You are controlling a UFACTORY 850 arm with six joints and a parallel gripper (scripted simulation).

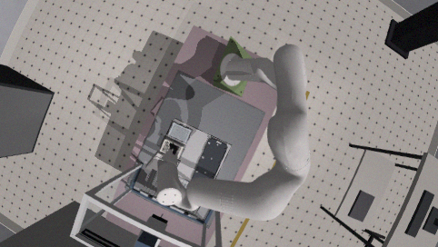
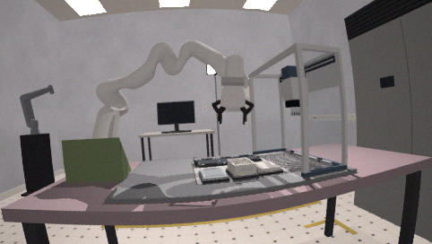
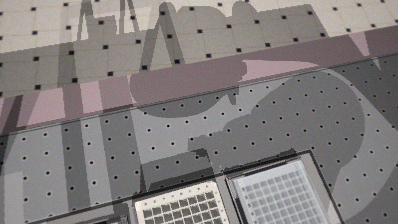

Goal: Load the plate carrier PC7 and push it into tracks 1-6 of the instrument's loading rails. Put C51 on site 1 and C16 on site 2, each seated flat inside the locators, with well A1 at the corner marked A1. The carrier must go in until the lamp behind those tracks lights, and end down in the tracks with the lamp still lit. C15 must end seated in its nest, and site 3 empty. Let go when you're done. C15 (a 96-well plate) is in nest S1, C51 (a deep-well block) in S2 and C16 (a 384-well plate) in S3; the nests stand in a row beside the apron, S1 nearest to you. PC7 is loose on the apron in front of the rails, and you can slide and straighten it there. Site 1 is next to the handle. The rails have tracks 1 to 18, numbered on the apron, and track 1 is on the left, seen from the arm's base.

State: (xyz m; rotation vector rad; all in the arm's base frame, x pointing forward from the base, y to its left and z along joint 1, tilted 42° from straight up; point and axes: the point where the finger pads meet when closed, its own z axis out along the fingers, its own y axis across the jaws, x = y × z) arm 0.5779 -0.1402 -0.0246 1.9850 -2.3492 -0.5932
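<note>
Now: the nest S3 210 mm below my hand and 130 mm ahead of it. The rest, counted from my hand: dark carrier PC7 (250 mm to the left, 200 mm below, 20 mm ahead); pipetting head (360 mm ahead, 130 mm above, 120 mm to the left); nest S2 (210 mm below, 20 mm ahead, 10 mm to the right).
</note>
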